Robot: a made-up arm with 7 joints. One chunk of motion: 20 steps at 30 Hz.
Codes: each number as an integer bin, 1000 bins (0 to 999) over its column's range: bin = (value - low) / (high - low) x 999, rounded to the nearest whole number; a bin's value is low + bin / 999 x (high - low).
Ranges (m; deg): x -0.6..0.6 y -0.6..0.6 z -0.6..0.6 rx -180..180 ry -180..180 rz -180..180
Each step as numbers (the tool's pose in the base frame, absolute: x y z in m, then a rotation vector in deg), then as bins.
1 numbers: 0.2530 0.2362 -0.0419 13.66 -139.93 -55.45
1 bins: 710 696 465 537 111 346
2 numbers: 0.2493 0.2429 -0.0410 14.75 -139.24 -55.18
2 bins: 707 702 465 540 113 346
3 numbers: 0.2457 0.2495 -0.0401 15.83 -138.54 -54.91
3 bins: 704 707 466 543 115 347
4 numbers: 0.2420 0.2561 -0.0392 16.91 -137.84 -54.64
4 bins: 701 713 467 546 117 348
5 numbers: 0.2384 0.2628 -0.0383 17.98 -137.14 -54.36
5 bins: 698 718 468 549 119 349
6 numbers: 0.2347 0.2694 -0.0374 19.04 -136.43 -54.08
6 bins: 695 724 468 552 121 349
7 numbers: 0.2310 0.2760 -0.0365 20.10 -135.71 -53.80
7 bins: 692 729 469 555 123 350
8 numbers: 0.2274 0.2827 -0.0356 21.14 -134.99 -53.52
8 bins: 689 735 470 558 125 351
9 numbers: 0.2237 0.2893 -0.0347 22.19 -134.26 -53.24
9 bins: 686 740 471 561 127 352
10 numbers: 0.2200 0.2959 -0.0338 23.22 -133.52 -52.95
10 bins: 683 746 471 564 129 353
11 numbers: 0.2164 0.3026 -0.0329 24.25 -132.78 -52.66
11 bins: 680 751 472 567 131 353
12 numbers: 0.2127 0.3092 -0.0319 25.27 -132.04 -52.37
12 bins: 677 757 473 570 133 354
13 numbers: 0.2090 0.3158 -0.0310 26.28 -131.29 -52.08
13 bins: 673 762 474 572 135 355
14 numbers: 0.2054 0.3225 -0.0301 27.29 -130.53 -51.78
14 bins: 670 768 474 575 137 356
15 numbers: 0.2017 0.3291 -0.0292 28.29 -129.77 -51.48
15 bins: 667 773 475 578 139 357
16 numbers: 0.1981 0.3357 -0.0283 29.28 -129.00 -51.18
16 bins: 664 779 476 581 142 357
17 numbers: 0.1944 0.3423 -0.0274 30.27 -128.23 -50.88
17 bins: 661 784 477 583 144 358
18 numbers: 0.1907 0.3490 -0.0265 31.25 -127.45 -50.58
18 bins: 658 790 477 586 146 359
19 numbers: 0.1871 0.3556 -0.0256 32.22 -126.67 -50.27
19 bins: 655 796 478 589 148 360
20 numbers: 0.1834 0.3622 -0.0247 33.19 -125.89 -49.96
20 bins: 652 801 479 592 150 361
